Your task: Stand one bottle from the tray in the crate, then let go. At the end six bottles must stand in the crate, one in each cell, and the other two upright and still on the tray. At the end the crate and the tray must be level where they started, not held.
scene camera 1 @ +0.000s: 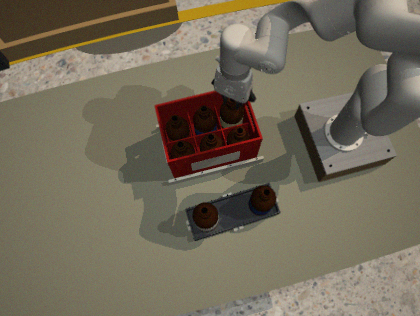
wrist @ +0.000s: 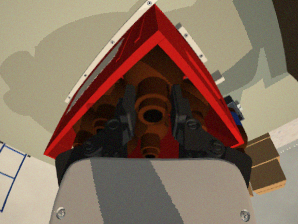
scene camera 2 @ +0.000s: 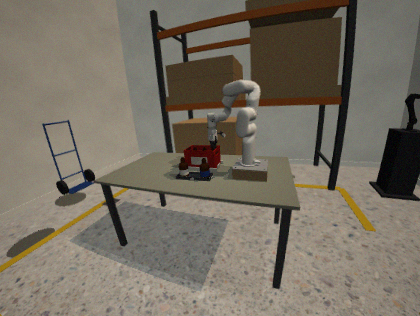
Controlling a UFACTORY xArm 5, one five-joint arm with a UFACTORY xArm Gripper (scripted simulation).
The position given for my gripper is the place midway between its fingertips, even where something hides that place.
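You'd see my gripper (wrist: 153, 95) here, and there's a grey tray (scene camera 1: 233, 209) as well.
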